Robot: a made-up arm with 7 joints. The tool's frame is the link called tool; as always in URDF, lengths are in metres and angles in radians.
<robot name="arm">
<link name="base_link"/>
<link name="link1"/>
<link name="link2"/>
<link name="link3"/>
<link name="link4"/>
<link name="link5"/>
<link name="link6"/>
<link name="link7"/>
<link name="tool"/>
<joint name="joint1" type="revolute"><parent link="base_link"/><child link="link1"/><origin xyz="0.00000 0.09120 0.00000" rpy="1.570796 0.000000 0.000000"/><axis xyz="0 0 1"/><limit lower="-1.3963" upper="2.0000" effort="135" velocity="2.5"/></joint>
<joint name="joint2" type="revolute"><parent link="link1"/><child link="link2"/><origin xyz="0.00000 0.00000 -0.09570" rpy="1.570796 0.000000 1.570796"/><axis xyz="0 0 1"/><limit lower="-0.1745" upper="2.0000" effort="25" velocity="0.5"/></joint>
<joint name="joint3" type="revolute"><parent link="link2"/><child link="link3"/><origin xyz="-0.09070 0.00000 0.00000" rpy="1.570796 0.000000 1.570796"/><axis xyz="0 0 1"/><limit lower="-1.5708" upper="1.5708" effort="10" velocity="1.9"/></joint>
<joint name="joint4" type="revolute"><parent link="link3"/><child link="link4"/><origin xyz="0.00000 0.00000 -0.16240" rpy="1.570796 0.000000 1.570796"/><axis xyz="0 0 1"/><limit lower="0.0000" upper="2.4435" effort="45" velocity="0.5"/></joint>
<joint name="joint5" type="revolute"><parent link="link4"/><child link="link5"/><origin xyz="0.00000 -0.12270 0.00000" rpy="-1.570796 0.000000 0.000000"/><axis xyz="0 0 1"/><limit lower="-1.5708" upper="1.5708" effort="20" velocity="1.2"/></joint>
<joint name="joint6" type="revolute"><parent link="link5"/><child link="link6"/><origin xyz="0.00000 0.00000 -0.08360" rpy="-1.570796 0.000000 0.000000"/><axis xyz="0 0 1"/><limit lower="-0.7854" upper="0.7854" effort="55" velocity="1.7"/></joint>
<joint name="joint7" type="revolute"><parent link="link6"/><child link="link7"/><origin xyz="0.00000 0.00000 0.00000" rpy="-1.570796 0.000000 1.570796"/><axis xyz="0 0 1"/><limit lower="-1.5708" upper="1.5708" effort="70" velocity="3"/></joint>
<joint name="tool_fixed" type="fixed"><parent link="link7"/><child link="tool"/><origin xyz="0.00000 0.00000 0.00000" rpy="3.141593 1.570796 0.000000"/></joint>
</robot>
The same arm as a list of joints. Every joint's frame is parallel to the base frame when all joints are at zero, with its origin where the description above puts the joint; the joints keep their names.
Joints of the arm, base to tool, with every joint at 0 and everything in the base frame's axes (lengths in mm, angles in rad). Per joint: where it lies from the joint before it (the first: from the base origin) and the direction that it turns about. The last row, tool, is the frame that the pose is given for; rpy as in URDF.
joint1: origin 0.0 91.2 0.0 axis -y
joint2: origin 0.0 95.7 0.0 axis +x
joint3: origin 0.0 0.0 -90.7 axis +z
joint4: origin 0.0 0.0 -162.4 axis -y
joint5: origin 0.0 0.0 -122.7 axis +z
joint6: origin 0.0 0.0 -83.6 axis +y
joint7: origin 0.0 0.0 0.0 axis -x
tool: origin 0.0 0.0 0.0 rpy 0.0000 0.0000 0.0000
Joint limits (rad, base to tool): -1.3963..2.0000 -0.1745..2.0000 -1.5708..1.5708 0.0000..2.4435 -1.5708..1.5708 -0.7854..0.7854 -1.5708..1.5708

